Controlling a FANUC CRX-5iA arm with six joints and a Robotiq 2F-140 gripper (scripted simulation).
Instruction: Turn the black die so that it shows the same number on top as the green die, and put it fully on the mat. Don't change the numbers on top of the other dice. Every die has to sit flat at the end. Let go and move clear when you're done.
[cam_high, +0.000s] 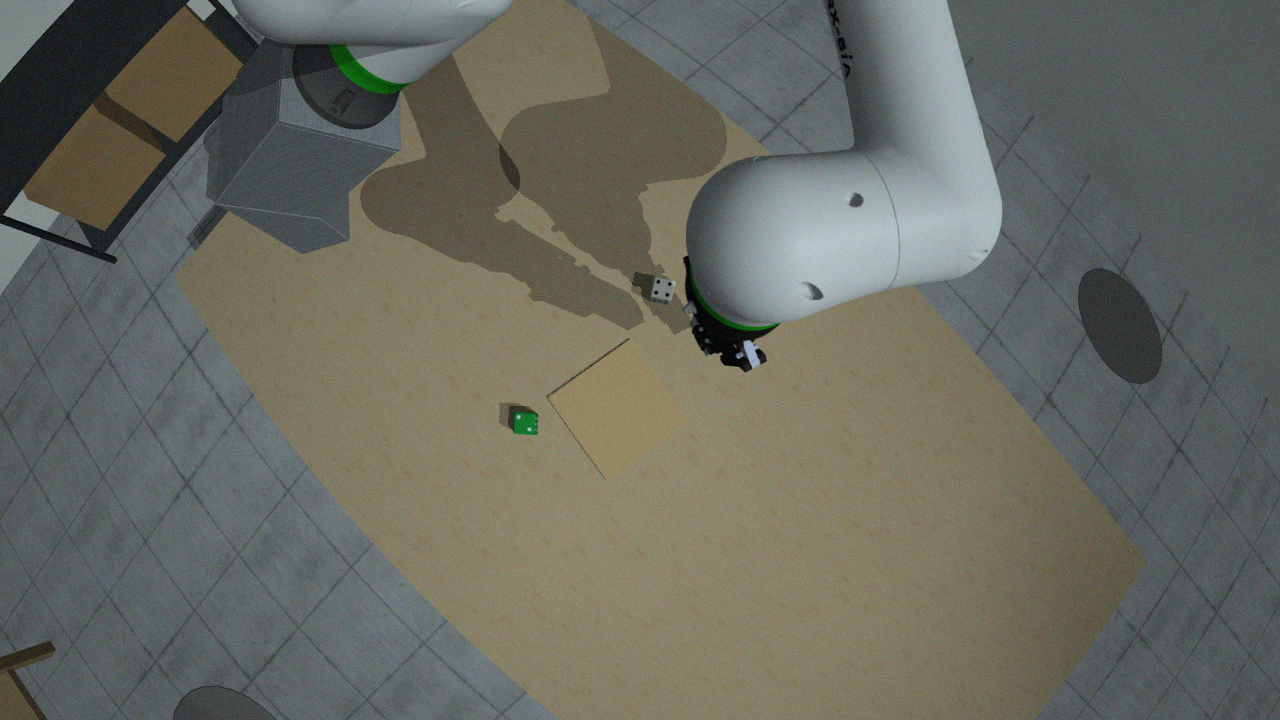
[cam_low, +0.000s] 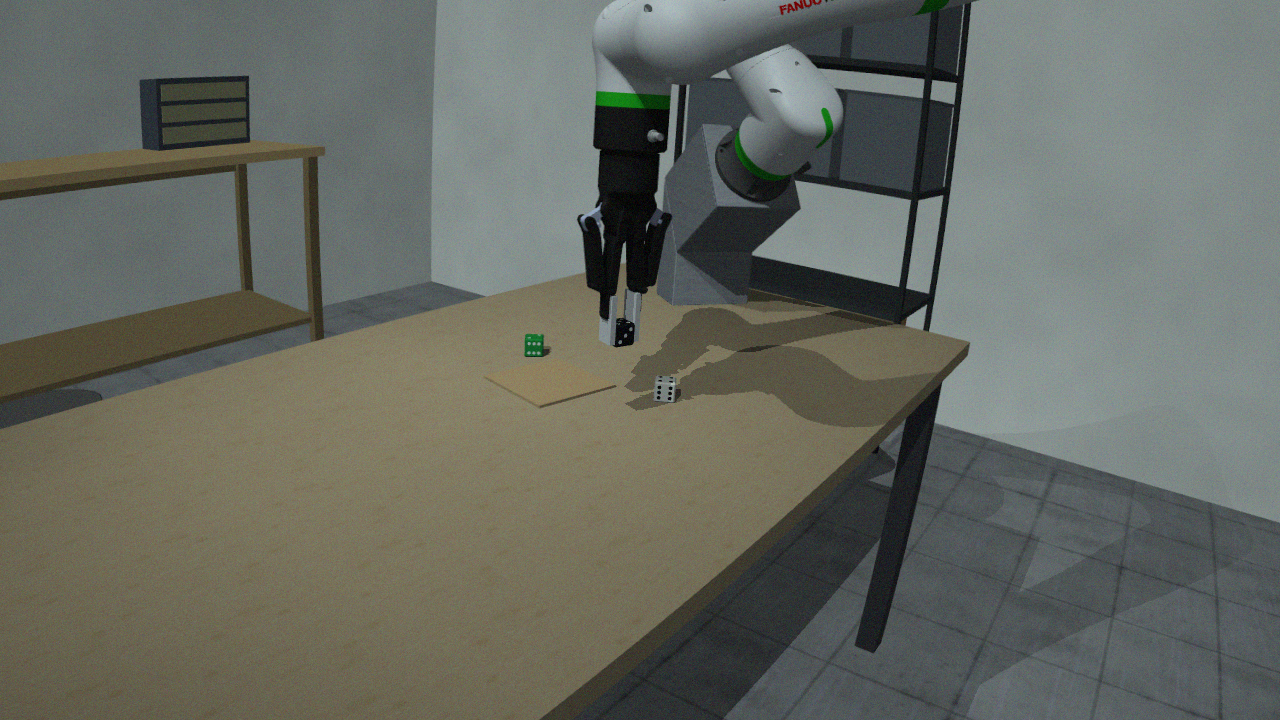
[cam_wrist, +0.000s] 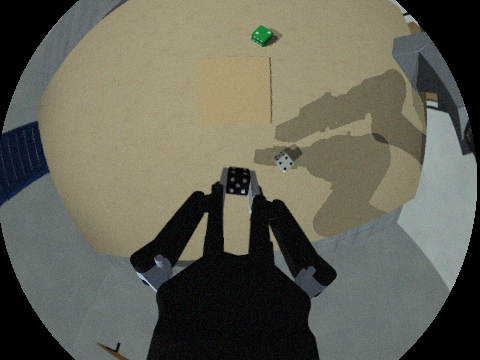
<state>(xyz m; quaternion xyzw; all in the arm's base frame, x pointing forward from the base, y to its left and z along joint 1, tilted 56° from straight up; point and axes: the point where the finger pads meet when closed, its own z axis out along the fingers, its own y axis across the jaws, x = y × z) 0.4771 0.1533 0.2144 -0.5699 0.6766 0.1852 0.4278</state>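
Right now the tan mat is 14 cm to the right of my hand, 13 cm below it and 3 cm ahead of it. Also, from my hand: white die: 12 cm below, 9 cm behind, 1 cm to the right; black die: 2 cm below; green die: 26 cm to the right, 12 cm below, 1 cm behind.
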